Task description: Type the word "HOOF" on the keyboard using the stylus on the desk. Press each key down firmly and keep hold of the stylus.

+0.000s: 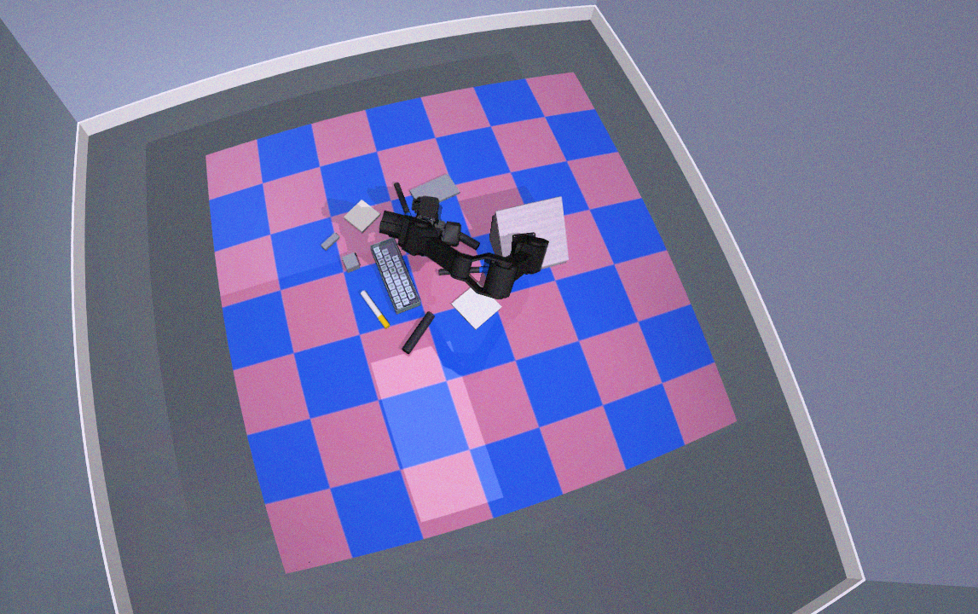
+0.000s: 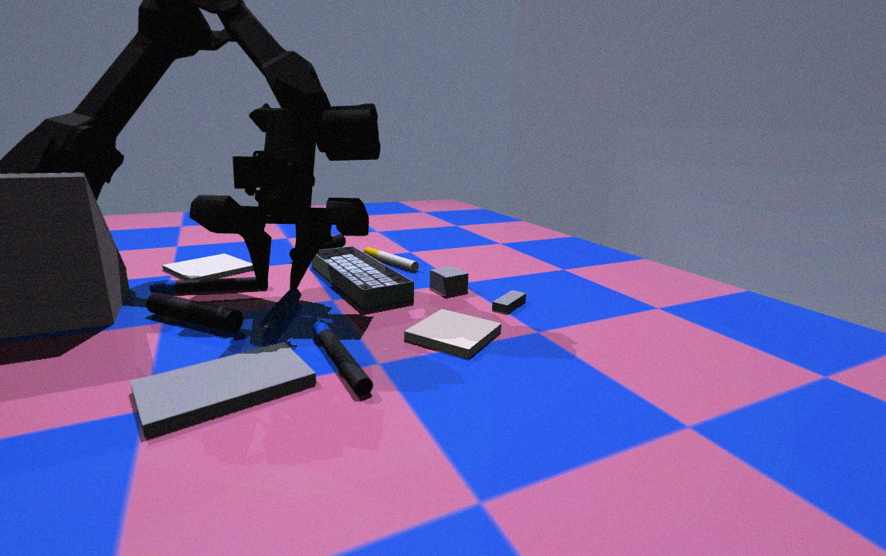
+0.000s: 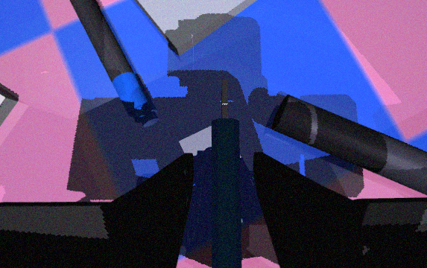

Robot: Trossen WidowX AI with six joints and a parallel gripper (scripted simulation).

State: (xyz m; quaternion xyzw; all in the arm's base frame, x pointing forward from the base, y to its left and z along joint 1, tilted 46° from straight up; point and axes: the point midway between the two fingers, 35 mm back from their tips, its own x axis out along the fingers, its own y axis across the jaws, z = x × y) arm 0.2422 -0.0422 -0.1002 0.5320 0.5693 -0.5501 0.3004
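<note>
Right now my gripper tip is 10 mm past the blue stylus, 10 mm to the left of it and 30 mm above it. Round my gripper tip: grey slab 50 mm behind, 130 mm to the right, 30 mm below; white pad 170 mm ahead, 100 mm to the right, 30 mm below; stylus tip 20 mm behind, 40 mm to the right, 30 mm below.
</note>
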